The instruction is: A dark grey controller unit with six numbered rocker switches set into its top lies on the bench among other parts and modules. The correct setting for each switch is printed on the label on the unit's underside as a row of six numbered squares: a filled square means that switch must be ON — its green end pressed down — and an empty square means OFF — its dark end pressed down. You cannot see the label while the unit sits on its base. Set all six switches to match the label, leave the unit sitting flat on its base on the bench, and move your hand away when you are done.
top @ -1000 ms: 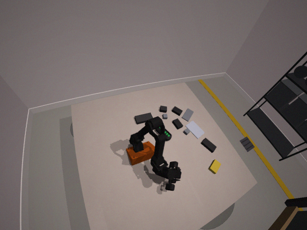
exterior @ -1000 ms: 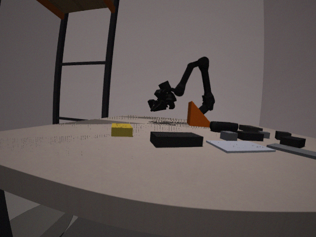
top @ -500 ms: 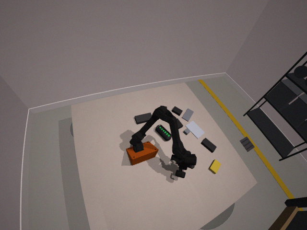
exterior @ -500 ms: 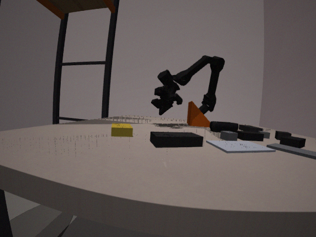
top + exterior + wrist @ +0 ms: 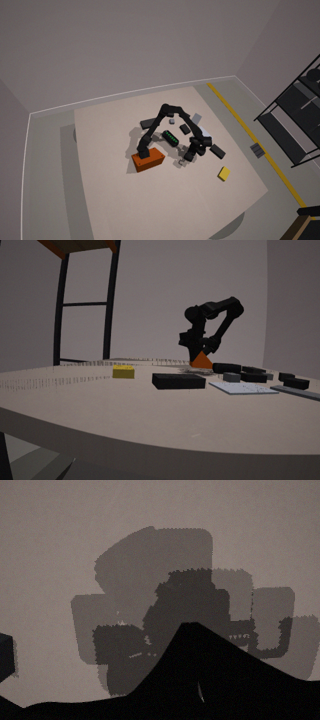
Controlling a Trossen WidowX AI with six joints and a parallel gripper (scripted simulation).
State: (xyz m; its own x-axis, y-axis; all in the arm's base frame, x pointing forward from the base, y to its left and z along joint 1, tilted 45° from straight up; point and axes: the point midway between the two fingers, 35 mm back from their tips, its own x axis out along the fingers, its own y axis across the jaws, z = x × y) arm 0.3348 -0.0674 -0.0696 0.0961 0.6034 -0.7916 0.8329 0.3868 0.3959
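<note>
Right now the small black block is 240 mm to the left of my gripper tip, 90 mm ahead of it and 40 mm below it. The rest, counted from my gripper tip: small grey block: 130 mm to the left, 130 mm ahead, 40 mm below; yellow block: 240 mm to the right, 200 mm ahead, 40 mm below; pale flat sheet: 240 mm ahead, 130 mm to the left, 50 mm below.
</note>
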